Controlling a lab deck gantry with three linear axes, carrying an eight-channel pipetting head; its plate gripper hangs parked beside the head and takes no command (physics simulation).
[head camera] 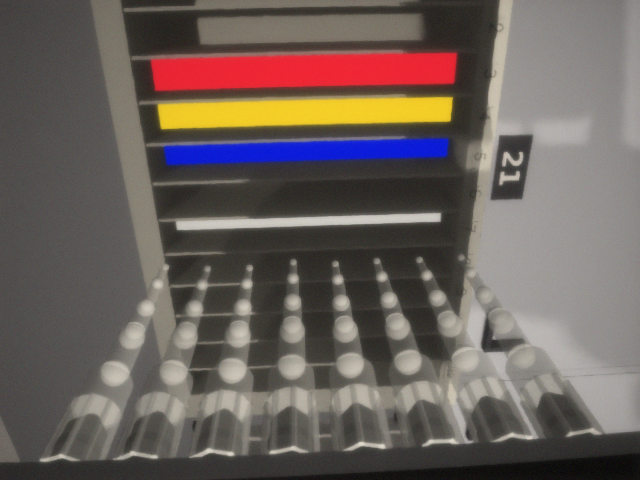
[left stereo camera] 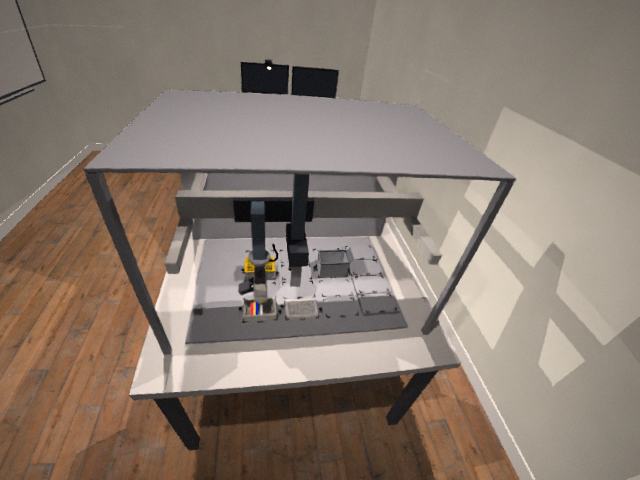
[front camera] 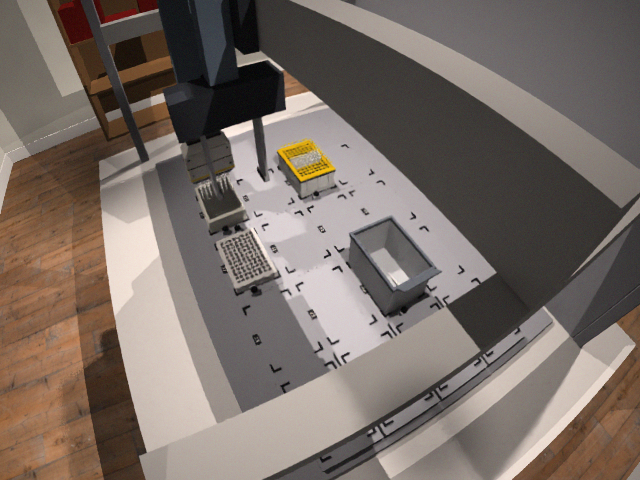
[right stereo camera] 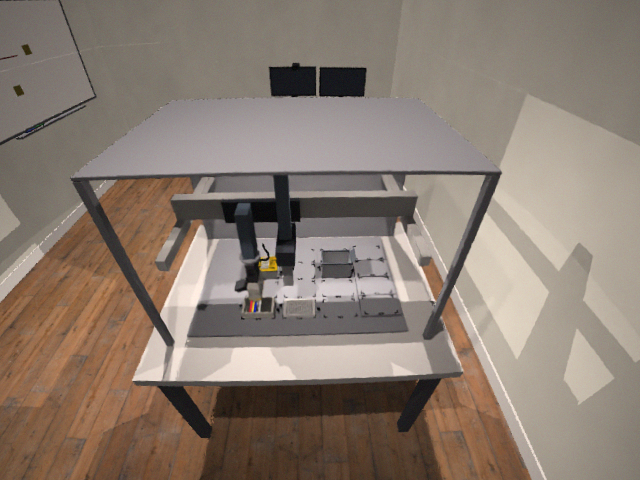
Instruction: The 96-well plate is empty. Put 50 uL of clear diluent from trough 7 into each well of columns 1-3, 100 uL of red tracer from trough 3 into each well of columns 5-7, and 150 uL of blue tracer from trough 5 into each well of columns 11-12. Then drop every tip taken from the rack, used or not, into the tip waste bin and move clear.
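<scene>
The pipetting head (front camera: 209, 157) carries eight tips (head camera: 292, 330) (front camera: 217, 190) over the trough block (front camera: 227, 221) (head camera: 129, 180) (left stereo camera: 258, 319). In the head view, the tip ends appear just below trough 7's pale liquid (head camera: 310, 221); their height is unclear. Red liquid (head camera: 305, 71) fills trough 3, blue liquid (head camera: 307, 151) trough 5. The plate (front camera: 245, 258) (left stereo camera: 301, 308) (right stereo camera: 299, 308) lies beside the block; well contents are too small to tell. The yellow tip rack (front camera: 310, 174) holds some tips. The grey waste bin (front camera: 372, 279) (left stereo camera: 333, 266) stands apart. My parked gripper (front camera: 241, 187) is open, its fingers apart.
Yellow liquid (head camera: 305, 112) lies in trough 4, between red and blue. The gantry beam (left stereo camera: 361, 206) (right stereo camera: 356, 207) spans the deck. Frame posts (left stereo camera: 126, 263) (right stereo camera: 124, 263) stand at the front left. Small locating pegs stand beside the block and plate.
</scene>
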